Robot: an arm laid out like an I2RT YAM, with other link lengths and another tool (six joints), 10 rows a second.
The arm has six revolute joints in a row. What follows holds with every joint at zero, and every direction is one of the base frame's.
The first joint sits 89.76 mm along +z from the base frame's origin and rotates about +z.
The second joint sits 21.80 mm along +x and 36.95 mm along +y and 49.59 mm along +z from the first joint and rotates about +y.
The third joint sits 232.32 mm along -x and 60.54 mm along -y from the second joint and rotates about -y.
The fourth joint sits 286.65 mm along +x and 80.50 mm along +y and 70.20 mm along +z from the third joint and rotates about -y.
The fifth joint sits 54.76 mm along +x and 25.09 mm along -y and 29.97 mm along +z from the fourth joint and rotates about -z.
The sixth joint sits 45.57 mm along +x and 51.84 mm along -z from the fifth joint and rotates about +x.
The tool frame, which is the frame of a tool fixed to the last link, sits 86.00 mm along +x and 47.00 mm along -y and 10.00 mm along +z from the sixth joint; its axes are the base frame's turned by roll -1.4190, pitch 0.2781 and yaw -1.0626 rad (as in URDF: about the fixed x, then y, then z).
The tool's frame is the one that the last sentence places.
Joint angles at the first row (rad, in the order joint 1, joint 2, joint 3, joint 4, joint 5, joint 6):
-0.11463, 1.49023, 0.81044, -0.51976, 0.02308, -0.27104
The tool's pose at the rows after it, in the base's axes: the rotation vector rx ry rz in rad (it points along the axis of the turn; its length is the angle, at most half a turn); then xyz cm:
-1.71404 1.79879 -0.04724 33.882 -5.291 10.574
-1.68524 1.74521 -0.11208 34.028 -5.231 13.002
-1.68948 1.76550 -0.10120 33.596 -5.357 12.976
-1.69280 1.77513 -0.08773 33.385 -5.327 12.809
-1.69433 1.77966 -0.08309 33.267 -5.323 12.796
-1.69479 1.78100 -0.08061 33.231 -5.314 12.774
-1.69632 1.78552 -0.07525 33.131 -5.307 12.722
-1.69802 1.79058 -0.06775 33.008 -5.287 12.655
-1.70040 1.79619 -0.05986 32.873 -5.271 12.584
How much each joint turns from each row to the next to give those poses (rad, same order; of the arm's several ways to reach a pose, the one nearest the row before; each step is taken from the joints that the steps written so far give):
0.00001, -0.09611, 0.01031, -0.01639, 0.00000, 0.00002
-0.00003, -0.07710, -0.00001, -0.00080, -0.00726, 0.00798
-0.00267, -0.00570, 0.00002, -0.02516, 0.00649, -0.00038
0.00001, 0.00115, -0.00041, -0.01257, -0.00038, 0.00000
0.00000, -0.00153, 0.00001, -0.00726, 0.00076, 0.00001
0.00000, -0.00001, -0.00001, -0.00229, -0.00038, -0.00001
0.00000, 0.00001, 0.00001, -0.00609, 0.00038, 0.00001
0.00002, -0.00001, 0.00001, -0.00767, -0.00037, 0.00002
-0.00002, 0.00003, 0.00001, -0.00837, -0.00001, -0.00041

